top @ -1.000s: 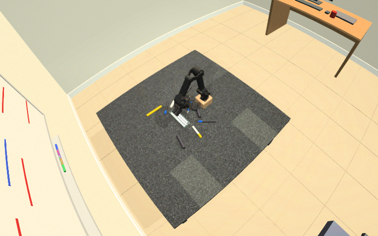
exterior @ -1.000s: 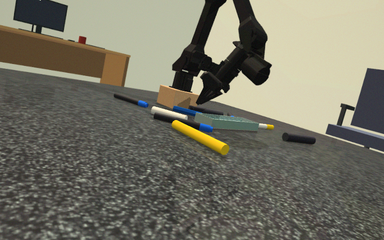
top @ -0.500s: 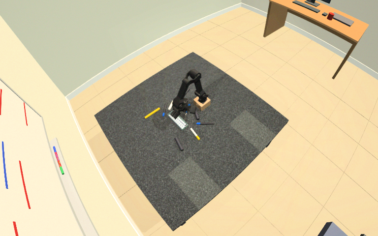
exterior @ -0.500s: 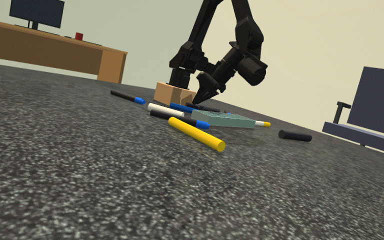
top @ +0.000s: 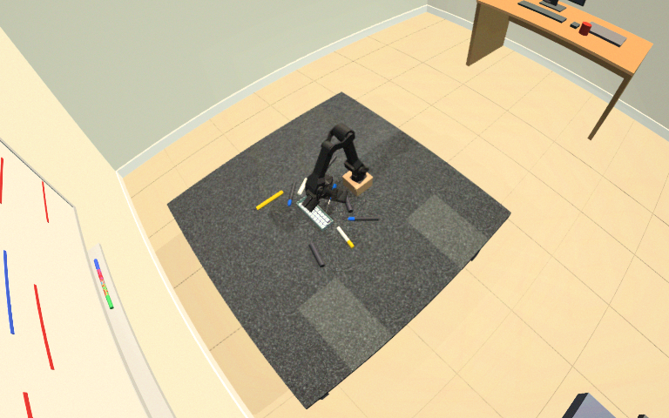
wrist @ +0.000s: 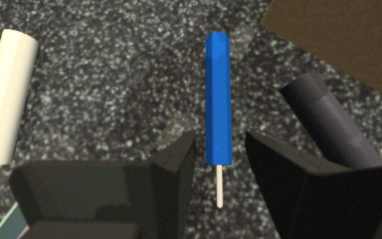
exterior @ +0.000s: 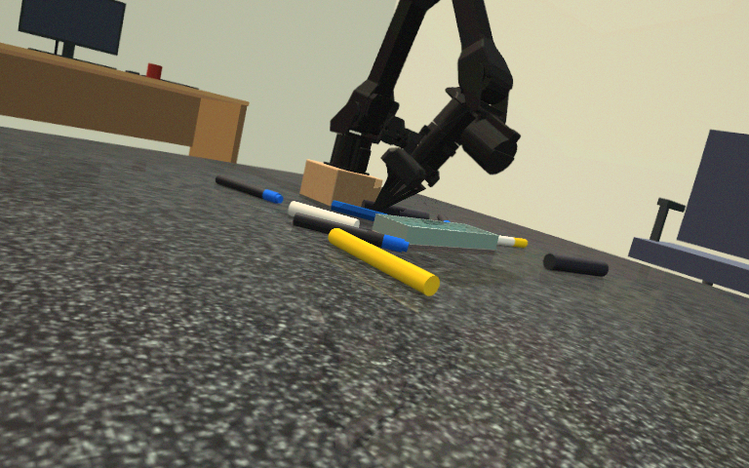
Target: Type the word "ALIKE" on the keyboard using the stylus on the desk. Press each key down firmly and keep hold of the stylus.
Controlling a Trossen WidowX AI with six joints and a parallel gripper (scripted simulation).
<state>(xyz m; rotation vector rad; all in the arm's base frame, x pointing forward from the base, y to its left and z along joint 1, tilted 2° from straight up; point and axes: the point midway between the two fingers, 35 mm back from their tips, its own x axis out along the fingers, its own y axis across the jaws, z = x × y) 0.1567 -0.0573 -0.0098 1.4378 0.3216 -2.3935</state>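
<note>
My gripper tip is now 10 mm above the blue stylus. Round my gripper tip: white stick (150 mm to the right, 30 mm ahead, 10 mm below); then keyboard (120 mm ahead, 10 mm below); then white-and-yellow marker (200 mm to the left, 140 mm ahead, 10 mm below).
</note>
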